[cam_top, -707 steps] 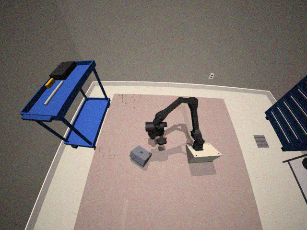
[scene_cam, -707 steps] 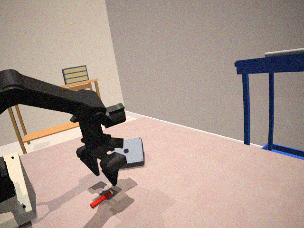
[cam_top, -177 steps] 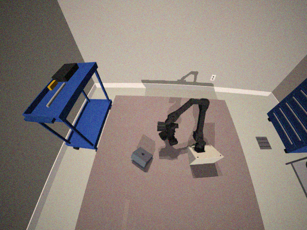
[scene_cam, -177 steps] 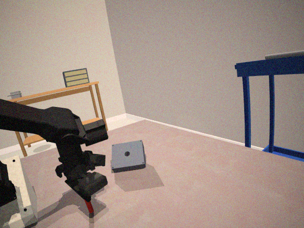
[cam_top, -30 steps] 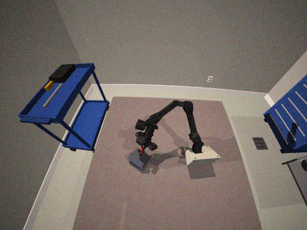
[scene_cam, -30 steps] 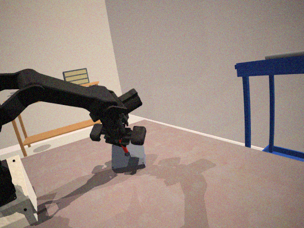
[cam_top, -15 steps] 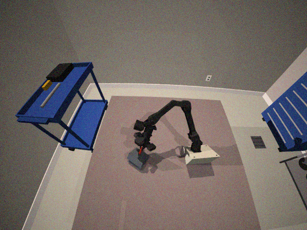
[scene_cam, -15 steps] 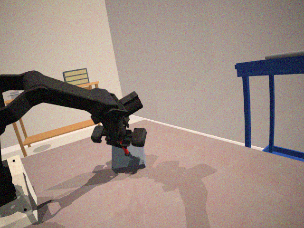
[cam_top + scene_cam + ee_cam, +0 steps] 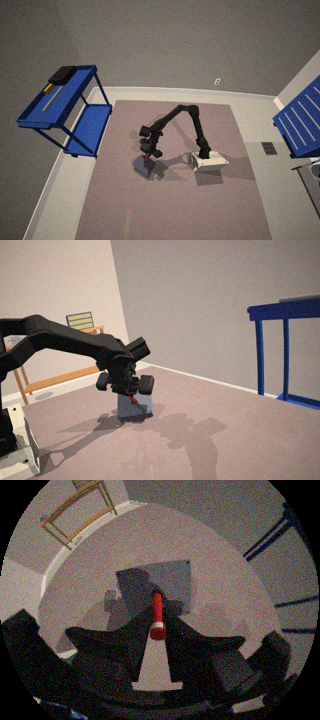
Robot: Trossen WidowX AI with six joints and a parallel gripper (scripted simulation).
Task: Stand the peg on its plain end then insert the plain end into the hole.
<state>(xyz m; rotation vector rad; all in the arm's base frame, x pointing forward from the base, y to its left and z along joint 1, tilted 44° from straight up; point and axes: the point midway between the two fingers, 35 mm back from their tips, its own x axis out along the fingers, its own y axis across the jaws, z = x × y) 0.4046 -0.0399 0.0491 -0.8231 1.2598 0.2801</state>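
The sloped grey panel lies 60 mm below my gripper tip, 40 mm to the left of it and 30 mm ahead of it. Round my gripper tip: red peg (10 mm to the right, 10 mm behind, 10 mm above).
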